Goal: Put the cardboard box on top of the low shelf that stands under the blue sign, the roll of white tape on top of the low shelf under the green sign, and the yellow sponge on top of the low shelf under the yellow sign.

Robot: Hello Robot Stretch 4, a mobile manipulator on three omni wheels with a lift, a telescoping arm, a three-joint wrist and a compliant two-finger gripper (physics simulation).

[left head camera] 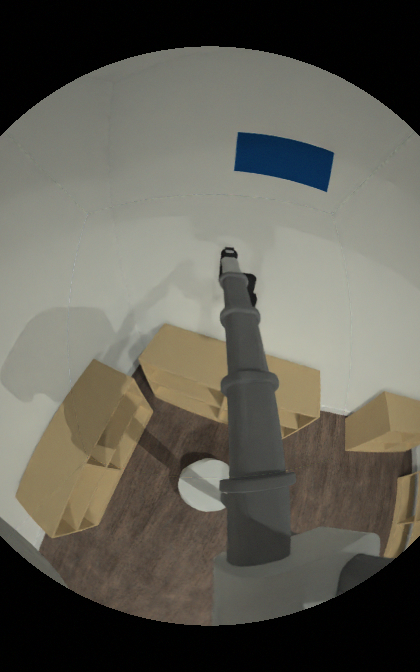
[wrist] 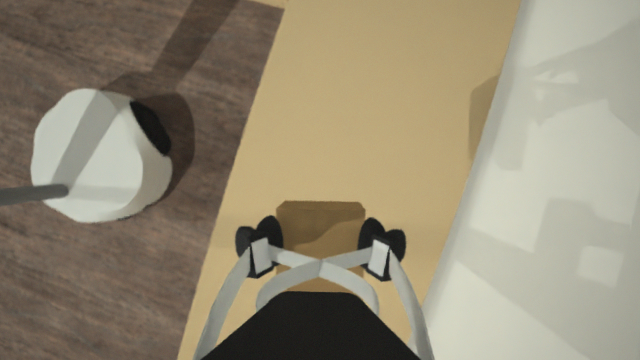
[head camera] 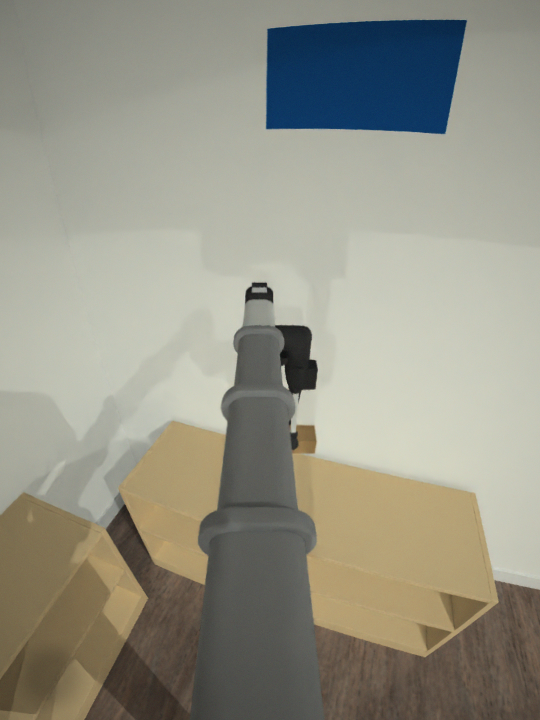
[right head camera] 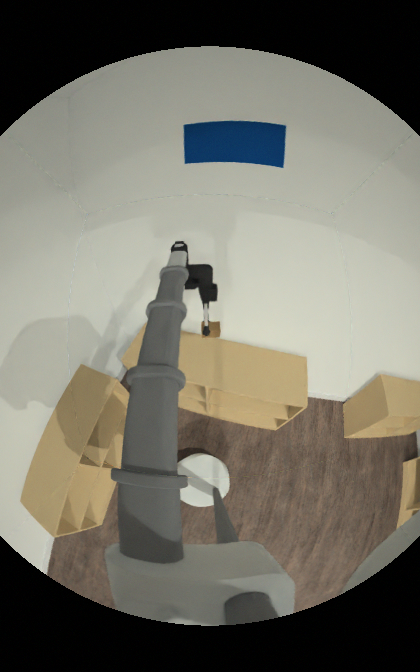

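Seen in the pictures: gripper, between the fingertips: (wrist: 320,237); robot's base, origin of its link: (left head camera: 206,483).
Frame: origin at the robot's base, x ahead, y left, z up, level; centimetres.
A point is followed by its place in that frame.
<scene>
The cardboard box (head camera: 307,440) {x 67.9, y -12.8, z 90.5 cm} (right head camera: 215,328) (wrist: 320,220) {x 70.9, y -7.1, z 90.6 cm} is between the fingertips of my gripper (head camera: 294,440) {x 70.8, y -8.7, z 88.4 cm} (right head camera: 206,330) (wrist: 320,237) {x 70.8, y -8.7, z 88.4 cm}, which is shut on it. The box hangs above the low shelf (head camera: 395,511) {x 65.0, y -45.0, z 58.3 cm} (left head camera: 295,380) {x 62.1, y -53.9, z 58.3 cm} (right head camera: 250,367) (wrist: 380,100) {x 80.2, y 6.5, z 58.3 cm} under the blue sign (head camera: 363,75) {x 92.1, y -22.0, z 172.7 cm} (left head camera: 284,161) {x 92.4, y -21.2, z 170.3 cm} (right head camera: 235,143). In the head camera view it overlaps the shelf's back edge and the wall. In the wrist view its shadow falls apart from it, near the wall. My arm hides the fingers in the left head camera view. The tape, sponge, green sign and yellow sign do not show.
A second low shelf (head camera: 34,564) {x 47.2, y 65.8, z 58.3 cm} (left head camera: 75,425) {x 22.3, y 78.8, z 58.3 cm} (right head camera: 65,435) stands at the left, close to the first one's left end. Another shelf (left head camera: 367,425) {x 23.6, y -140.0, z 32.0 cm} (right head camera: 367,410) stands at the right. The wall (head camera: 406,348) {x 85.3, y -42.5, z 108.8 cm} is close behind. A round white base (left head camera: 202,485) {x -0.3, y 3.7, z 18.7 cm} (right head camera: 210,492) (wrist: 95,160) {x 4.1, y -1.1, z 18.7 cm} is on the floor.
</scene>
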